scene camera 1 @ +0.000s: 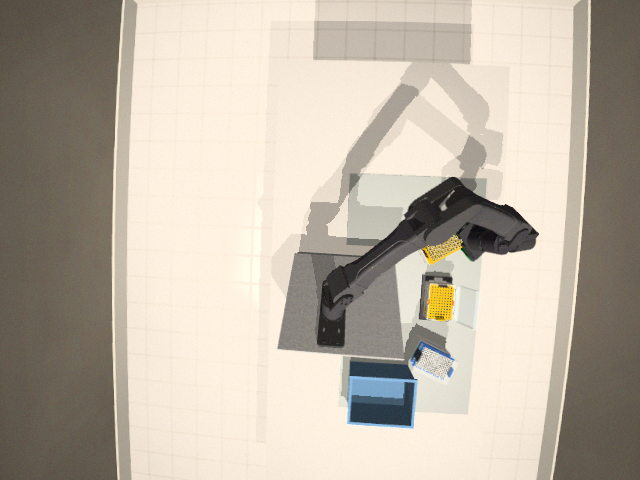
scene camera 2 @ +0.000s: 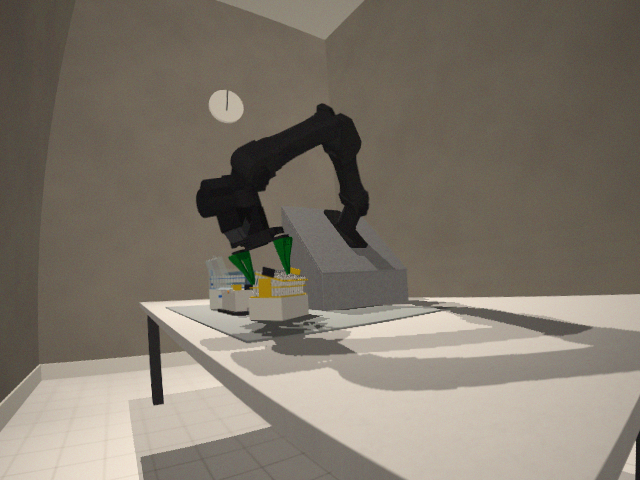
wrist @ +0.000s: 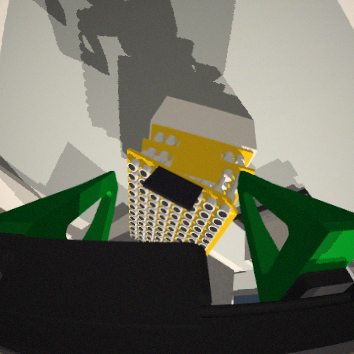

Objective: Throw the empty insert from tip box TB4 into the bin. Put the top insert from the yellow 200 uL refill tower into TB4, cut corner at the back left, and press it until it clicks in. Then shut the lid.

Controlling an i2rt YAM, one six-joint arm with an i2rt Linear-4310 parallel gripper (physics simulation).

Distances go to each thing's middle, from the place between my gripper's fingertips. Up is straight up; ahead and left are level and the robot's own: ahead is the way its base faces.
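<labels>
Counted from my hand: clear lid (scene camera 1: 467, 302), 20 mm above, 220 mm to the right, 50 mm ahead; blue bin (scene camera 1: 379, 394), 20 mm below, 550 mm to the right, 200 mm behind; blue-and-white tip box (scene camera 1: 425, 356), 20 mm below, 410 mm to the right, 40 mm behind.
</labels>
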